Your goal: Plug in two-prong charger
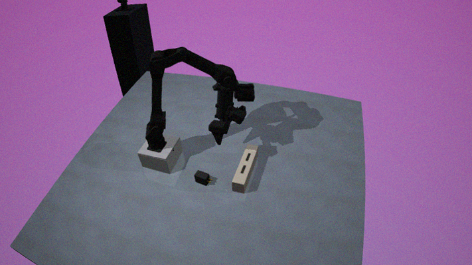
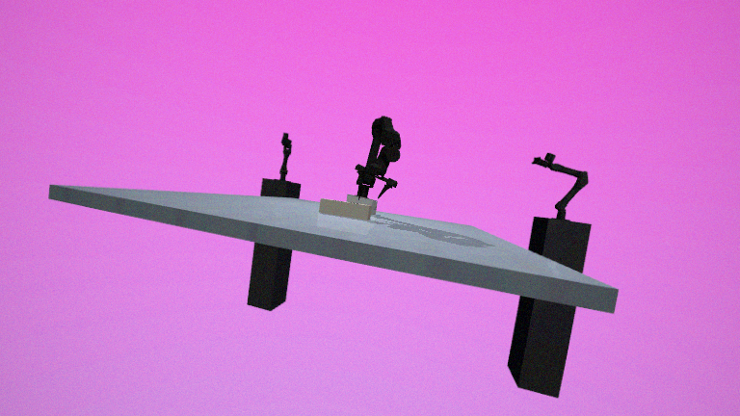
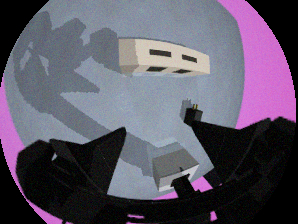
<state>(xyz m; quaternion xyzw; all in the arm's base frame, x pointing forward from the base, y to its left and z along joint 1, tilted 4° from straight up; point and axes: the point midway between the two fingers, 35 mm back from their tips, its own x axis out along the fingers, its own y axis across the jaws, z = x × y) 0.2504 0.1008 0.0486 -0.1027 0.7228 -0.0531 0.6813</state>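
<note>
Now: gripper tip 2 cm past the charger, 15 cm to the left of it and 8 cm above it.
</note>
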